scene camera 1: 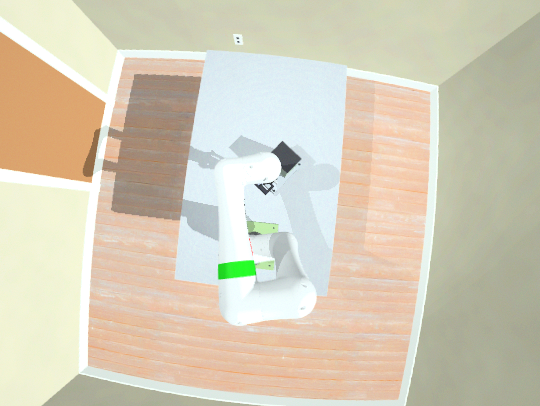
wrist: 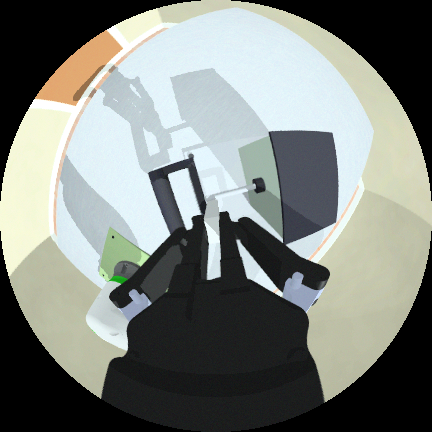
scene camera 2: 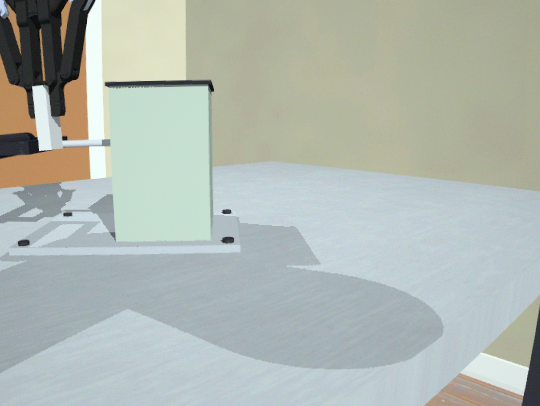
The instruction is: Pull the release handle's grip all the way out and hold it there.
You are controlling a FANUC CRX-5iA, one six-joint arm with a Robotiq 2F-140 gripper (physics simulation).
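The release handle's dark frame-shaped grip (scene camera 1: pixel 260 188) (scene camera 2: pixel 15 145) (wrist: pixel 166 202) stands out to the left of a pale green housing (scene camera 2: pixel 160 165) (wrist: pixel 262 175) with a dark top. A thin light rod (scene camera 2: pixel 82 143) (wrist: pixel 232 192) joins it to the housing; a stretch of rod shows between them. An upright white tab (scene camera 2: pixel 48 132) (wrist: pixel 213 250) rises from the grip's near end. My gripper (scene camera 2: pixel 45 106) (wrist: pixel 213 208) points down and is shut on this tab, one finger on each side. Under the arm, the fingers are hidden in scene camera 1.
The housing stands on a light base plate (scene camera 2: pixel 150 249) with dark bolts, on the pale table (scene camera 1: pixel 270 95) (scene camera 2: pixel 475 225). The white arm (scene camera 1: pixel 232 215) reaches over the table. A light green plate (scene camera 1: pixel 267 228) (wrist: pixel 114 245) lies near the arm's base.
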